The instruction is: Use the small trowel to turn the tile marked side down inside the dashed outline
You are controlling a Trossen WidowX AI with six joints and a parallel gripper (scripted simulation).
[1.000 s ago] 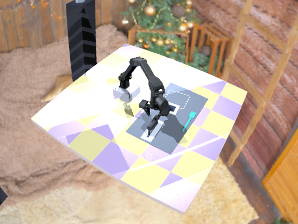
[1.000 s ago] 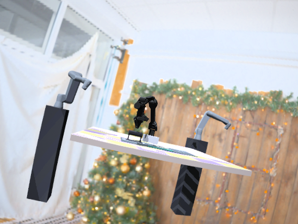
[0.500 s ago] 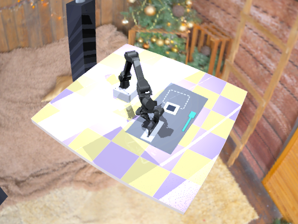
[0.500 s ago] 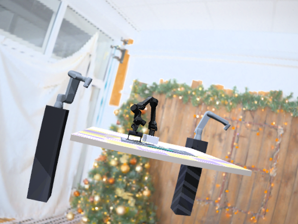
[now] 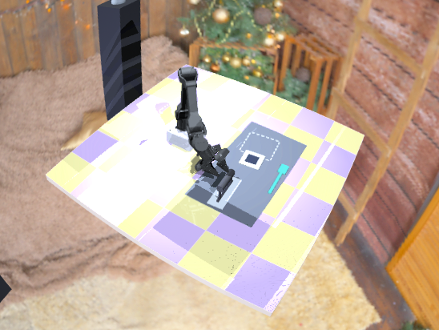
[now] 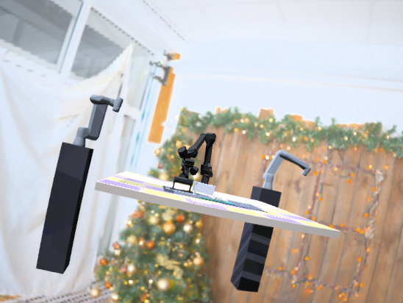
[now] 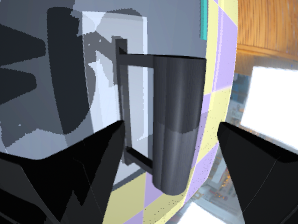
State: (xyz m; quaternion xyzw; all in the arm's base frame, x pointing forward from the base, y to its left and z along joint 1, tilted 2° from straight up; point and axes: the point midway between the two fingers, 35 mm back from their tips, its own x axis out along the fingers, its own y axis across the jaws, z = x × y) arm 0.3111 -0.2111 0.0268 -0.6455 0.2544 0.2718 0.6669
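Right now the plastering float is 4 cm below my gripper tip and 2 cm ahead of it. The rest, counted from my gripper tip: grey mat 18 cm to the left, 10 cm below, 6 cm ahead; white tile 23 cm to the left, 8 cm below, 4 cm ahead; teal trowel 20 cm to the left, 20 cm ahead, 8 cm below.
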